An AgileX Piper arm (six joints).
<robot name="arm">
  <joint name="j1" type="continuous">
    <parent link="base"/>
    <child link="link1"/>
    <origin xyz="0 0 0.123" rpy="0 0 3.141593"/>
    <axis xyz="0 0 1"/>
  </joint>
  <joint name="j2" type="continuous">
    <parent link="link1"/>
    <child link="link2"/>
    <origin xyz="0 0 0" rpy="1.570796 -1.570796 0"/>
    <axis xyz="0 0 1"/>
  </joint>
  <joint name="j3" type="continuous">
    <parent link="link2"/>
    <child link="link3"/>
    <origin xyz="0.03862 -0.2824 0" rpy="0 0 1.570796"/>
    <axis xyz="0 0 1"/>
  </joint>
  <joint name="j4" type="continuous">
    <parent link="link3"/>
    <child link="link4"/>
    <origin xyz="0.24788 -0.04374 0" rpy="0.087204 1.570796 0"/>
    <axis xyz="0 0 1"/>
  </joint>
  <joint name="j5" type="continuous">
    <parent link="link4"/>
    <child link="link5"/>
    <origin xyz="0 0 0" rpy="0 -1.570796 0"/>
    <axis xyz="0 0 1"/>
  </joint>
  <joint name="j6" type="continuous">
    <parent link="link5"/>
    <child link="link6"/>
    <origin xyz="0.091 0 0" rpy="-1.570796 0 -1.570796"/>
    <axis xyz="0 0 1"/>
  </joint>
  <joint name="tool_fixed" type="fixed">
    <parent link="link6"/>
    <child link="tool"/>
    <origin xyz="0 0 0" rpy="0 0 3.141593"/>
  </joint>
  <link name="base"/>
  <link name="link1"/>
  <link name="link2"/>
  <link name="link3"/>
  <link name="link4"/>
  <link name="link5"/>
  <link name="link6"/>
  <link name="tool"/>
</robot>
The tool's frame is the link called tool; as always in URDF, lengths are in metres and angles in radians. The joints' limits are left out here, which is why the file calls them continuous.
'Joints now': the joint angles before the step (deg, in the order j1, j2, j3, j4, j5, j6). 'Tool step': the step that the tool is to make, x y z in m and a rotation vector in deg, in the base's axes. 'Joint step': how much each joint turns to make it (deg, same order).
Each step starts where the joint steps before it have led.
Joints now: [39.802 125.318 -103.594 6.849 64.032 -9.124]
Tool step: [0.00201 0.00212 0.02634 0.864 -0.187 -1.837]
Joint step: [-0.001 -0.623 -4.898 0.001 4.593 2.417]
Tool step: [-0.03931 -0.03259 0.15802 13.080 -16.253 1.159]
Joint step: [0.001 -17.645 -4.910 0.000 1.820 -1.005]
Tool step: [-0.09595 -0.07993 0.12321 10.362 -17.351 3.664]
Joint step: [0.000 -22.901 3.251 -0.001 0.218 -4.811]
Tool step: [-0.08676 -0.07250 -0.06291 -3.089 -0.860 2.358]
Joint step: [-0.002 -27.322 36.265 0.264 -7.154 -4.688]
